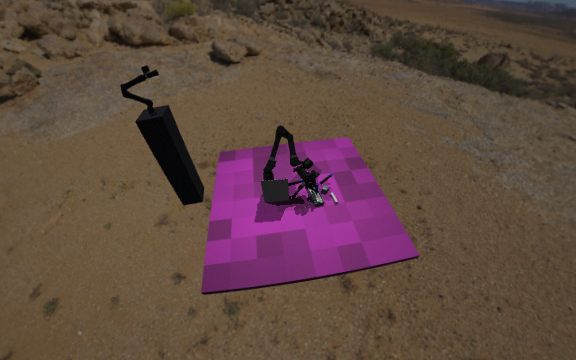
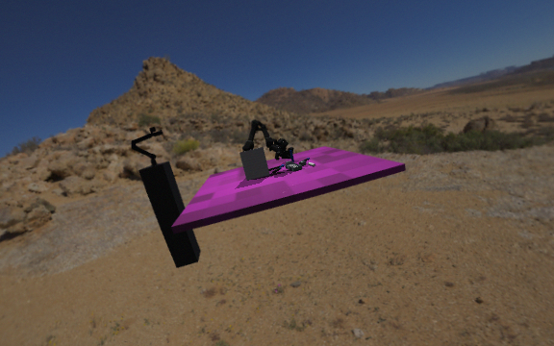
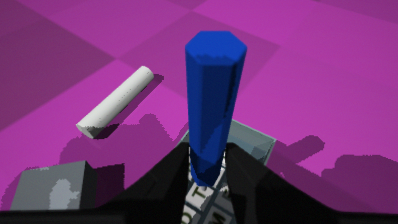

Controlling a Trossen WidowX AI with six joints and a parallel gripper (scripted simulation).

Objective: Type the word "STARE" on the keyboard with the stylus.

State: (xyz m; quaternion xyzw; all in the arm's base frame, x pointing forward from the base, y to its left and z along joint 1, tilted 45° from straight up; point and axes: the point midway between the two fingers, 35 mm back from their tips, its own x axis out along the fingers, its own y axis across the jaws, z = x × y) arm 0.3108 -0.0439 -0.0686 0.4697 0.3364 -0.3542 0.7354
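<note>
My gripper tip is now 9 cm short of the grey block, 7 cm above it and 6 cm to the right of it. The rest, counted from my gripper tip: white cylinder: 13 cm ahead, 8 cm below, 4 cm to the right; then blue hexagonal stylus: 2 cm below.
</note>
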